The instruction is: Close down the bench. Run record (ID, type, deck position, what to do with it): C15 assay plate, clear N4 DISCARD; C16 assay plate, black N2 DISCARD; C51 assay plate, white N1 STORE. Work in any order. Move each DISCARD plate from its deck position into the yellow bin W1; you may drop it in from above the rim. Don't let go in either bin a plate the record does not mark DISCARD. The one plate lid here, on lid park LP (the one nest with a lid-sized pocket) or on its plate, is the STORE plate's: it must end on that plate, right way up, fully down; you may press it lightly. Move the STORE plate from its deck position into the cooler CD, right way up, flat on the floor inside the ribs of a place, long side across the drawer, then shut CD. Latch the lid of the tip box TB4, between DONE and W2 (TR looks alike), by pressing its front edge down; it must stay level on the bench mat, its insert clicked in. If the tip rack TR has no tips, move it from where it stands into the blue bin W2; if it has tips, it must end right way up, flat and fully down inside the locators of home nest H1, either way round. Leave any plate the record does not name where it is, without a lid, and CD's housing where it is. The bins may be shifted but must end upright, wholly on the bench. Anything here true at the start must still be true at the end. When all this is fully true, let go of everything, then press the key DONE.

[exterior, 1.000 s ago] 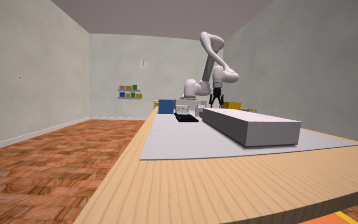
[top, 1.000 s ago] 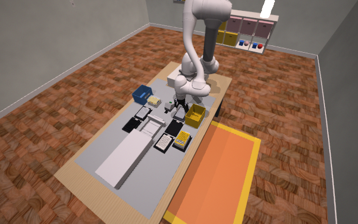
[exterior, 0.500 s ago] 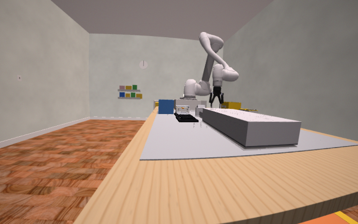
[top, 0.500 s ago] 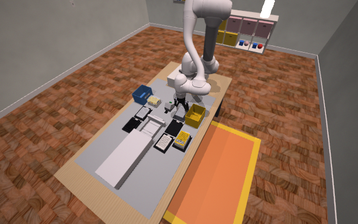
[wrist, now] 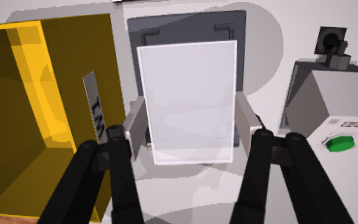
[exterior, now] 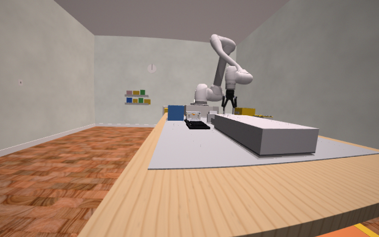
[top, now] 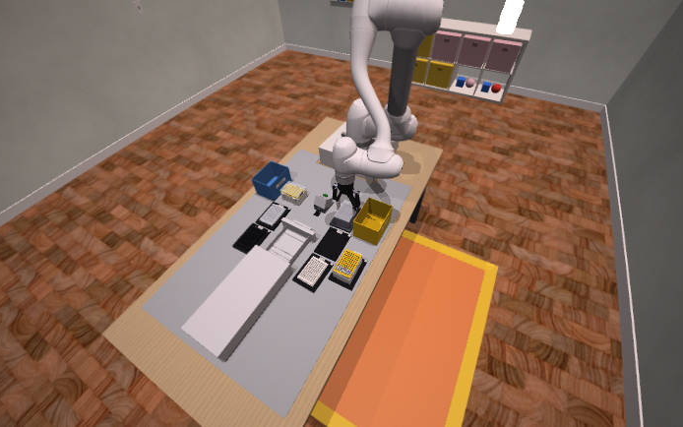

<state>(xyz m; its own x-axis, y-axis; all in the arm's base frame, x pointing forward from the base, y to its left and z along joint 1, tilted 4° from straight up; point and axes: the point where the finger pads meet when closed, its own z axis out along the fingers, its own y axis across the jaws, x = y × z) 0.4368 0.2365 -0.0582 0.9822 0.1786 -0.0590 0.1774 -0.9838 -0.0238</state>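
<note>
Now: hand 7 cm above the grey lid park. Also, from my hand: plate lid (2 cm below); then yellow bin W1 (15 cm to the left, 4 cm below, 2 cm behind); then done key (16 cm to the right, 2 cm behind, 1 cm below).
</note>
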